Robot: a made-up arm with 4 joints.
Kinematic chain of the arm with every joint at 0, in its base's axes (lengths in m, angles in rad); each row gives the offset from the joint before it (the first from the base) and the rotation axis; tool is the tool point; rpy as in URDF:
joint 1: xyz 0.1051 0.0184 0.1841 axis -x
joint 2: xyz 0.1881 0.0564 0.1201 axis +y
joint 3: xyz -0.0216 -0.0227 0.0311 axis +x
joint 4: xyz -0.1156 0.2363 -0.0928 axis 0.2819 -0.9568 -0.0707
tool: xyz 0.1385 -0.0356 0.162 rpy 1.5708 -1.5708 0
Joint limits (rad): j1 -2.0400..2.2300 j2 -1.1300..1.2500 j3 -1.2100..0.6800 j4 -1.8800..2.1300
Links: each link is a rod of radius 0.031 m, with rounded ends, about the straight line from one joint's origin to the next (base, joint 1, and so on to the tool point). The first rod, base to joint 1, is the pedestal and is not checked.
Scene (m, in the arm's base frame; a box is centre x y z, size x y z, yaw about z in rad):
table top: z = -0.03
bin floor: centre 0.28 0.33 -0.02 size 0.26 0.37 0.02 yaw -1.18
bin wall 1: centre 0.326 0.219 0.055 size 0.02 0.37 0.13 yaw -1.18
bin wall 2: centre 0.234 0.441 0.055 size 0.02 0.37 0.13 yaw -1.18
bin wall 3: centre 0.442 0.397 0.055 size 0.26 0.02 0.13 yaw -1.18
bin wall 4: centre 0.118 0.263 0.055 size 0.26 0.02 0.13 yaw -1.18
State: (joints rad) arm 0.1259 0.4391 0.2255 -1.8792
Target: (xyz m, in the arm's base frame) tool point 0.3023 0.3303 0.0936
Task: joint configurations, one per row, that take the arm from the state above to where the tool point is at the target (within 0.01 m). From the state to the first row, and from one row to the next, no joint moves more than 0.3 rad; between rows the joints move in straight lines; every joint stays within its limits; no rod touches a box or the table.
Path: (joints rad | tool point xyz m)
1: 0.2900 0.1885 0.3167 -1.6245 | 0.3023 0.3303 0.0936

